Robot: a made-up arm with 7 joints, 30 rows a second.
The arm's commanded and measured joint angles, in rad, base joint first. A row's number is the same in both.
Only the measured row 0 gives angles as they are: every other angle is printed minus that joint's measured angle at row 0.
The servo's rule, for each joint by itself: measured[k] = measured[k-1] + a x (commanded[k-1-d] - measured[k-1]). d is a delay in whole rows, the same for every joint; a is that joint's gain. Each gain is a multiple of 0.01, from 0.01 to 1. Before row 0 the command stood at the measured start. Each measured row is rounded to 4 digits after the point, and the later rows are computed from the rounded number. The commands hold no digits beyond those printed.
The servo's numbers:
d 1
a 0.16 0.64 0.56 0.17 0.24 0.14 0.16
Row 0, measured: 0.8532 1.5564 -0.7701 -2.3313 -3.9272 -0.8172 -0.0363
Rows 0 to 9, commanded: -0.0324 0.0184 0.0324 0.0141 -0.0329 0.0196 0.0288; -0.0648 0.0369 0.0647 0.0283 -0.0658 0.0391 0.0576; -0.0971 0.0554 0.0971 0.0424 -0.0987 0.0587 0.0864; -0.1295 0.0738 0.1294 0.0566 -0.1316 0.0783 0.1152; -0.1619 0.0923 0.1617 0.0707 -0.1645 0.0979 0.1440; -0.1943 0.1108 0.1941 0.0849 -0.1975 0.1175 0.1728; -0.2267 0.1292 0.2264 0.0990 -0.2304 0.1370 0.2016; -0.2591 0.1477 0.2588 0.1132 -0.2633 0.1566 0.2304; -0.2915 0.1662 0.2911 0.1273 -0.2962 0.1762 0.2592; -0.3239 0.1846 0.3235 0.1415 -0.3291 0.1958 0.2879
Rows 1 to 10, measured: 0.0000 0.0000 0.0000 0.0000 0.0000 0.0000 0.0000; -0.0052 0.0118 0.0181 0.0024 -0.0079 0.0027 0.0046; -0.0147 0.0279 0.0442 0.0068 -0.0218 0.0078 0.0131; -0.0279 0.0455 0.0738 0.0129 -0.0403 0.0149 0.0248; -0.0442 0.0636 0.1049 0.0203 -0.0622 0.0238 0.0393; -0.0630 0.0820 0.1367 0.0289 -0.0868 0.0342 0.0561; -0.0840 0.1004 0.1688 0.0384 -0.1134 0.0459 0.0748; -0.1068 0.1188 0.2011 0.0487 -0.1415 0.0587 0.0951; -0.1312 0.1373 0.2334 0.0597 -0.1707 0.0724 0.1167; -0.1568 0.1558 0.2657 0.0712 -0.2008 0.0869 0.1395
